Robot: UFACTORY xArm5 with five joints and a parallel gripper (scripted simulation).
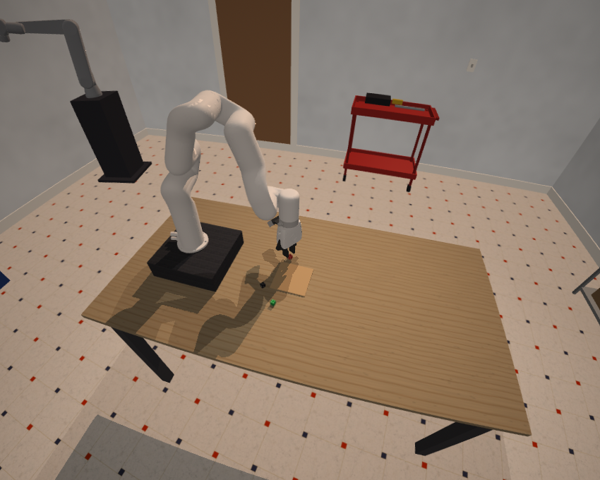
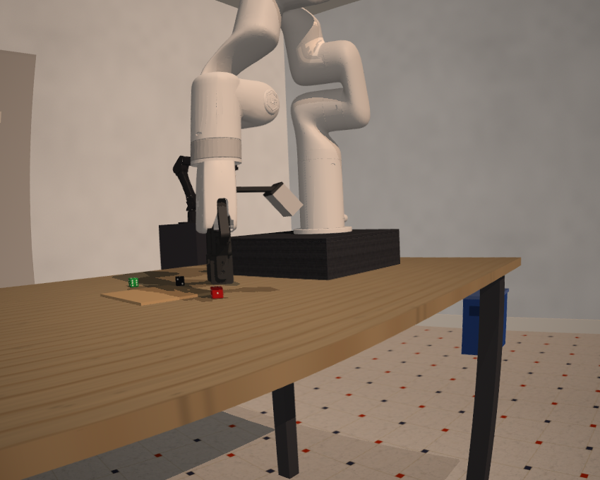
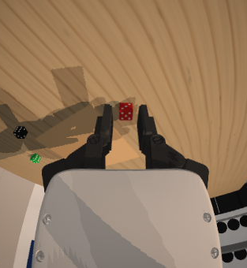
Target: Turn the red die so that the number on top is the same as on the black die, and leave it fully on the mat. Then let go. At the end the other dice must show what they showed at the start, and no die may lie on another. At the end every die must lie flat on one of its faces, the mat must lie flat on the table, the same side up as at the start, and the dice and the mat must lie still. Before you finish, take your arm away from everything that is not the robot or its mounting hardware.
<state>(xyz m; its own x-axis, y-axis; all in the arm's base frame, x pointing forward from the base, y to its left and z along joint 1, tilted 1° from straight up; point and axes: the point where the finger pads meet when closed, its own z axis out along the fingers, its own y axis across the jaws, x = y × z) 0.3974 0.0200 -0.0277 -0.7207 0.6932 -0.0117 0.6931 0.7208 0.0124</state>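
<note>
Now: hand 3 cm above the red die and 1 cm short of it. The rest, counted from my hand: black die 16 cm to the right, 9 cm behind, 3 cm below; then green die 24 cm to the right, 4 cm behind, 3 cm below; then tan mat 11 cm to the right, 4 cm below, 2 cm ahead.
</note>
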